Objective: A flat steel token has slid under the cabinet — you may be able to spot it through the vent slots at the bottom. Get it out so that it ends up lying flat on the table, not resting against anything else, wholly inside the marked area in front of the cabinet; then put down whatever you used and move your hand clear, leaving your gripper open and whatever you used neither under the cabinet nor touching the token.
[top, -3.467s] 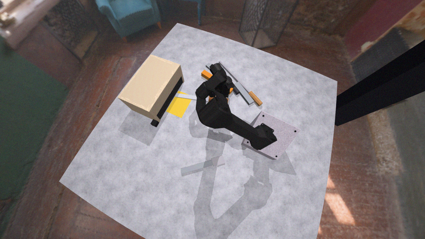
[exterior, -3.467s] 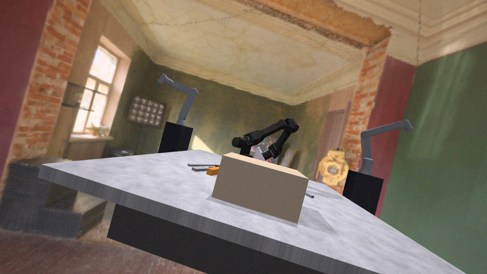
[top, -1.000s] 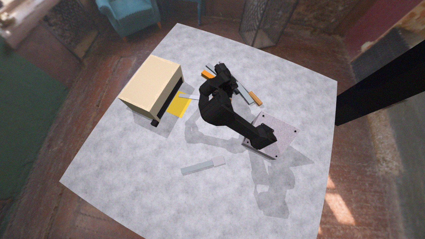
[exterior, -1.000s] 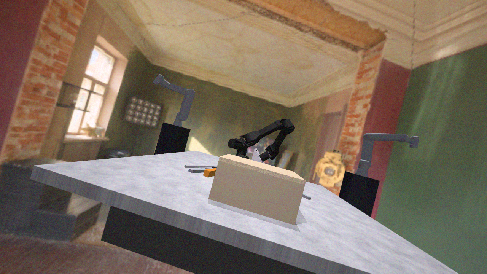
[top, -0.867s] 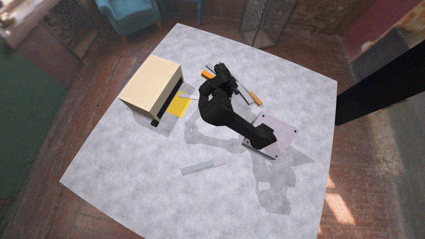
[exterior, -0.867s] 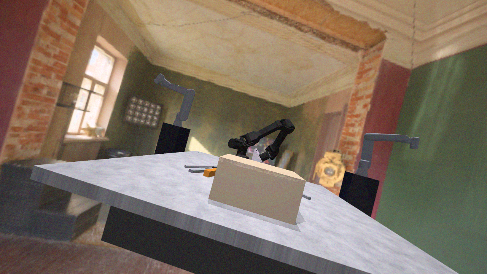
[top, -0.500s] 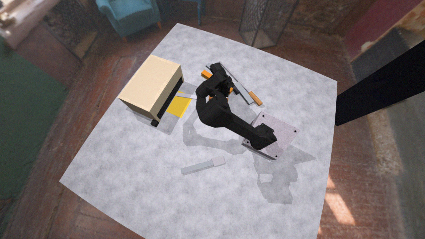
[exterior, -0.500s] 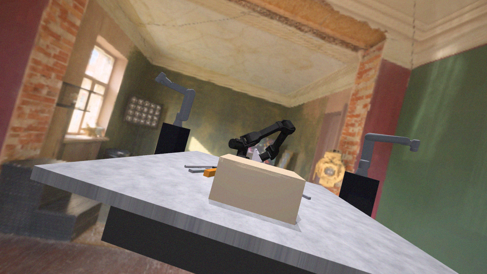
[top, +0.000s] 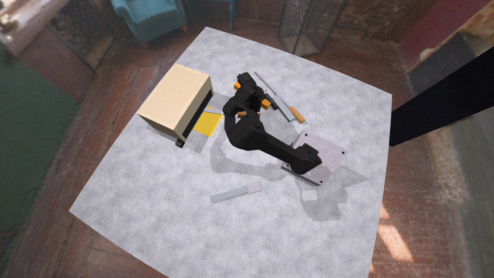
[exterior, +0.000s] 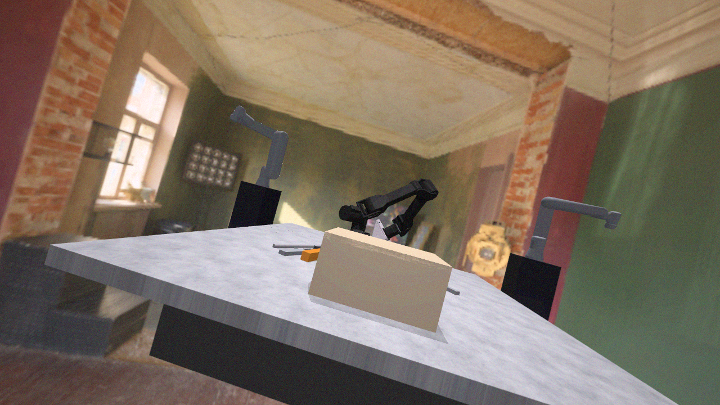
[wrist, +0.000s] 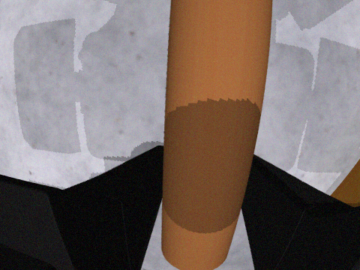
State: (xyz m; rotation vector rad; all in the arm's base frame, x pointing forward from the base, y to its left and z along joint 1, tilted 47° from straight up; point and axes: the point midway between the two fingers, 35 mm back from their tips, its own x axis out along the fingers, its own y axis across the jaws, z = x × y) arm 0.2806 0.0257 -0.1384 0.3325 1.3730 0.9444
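Right now my gripper tip is 10 cm to the left of the orange bar, 7 cm short of it and 1 cm below it. Also, from my gripper tip: flat grey token 32 cm ahead, 17 cm to the left; then grey bar 13 cm to the right, 11 cm behind; then black-handled tool 15 cm to the right.
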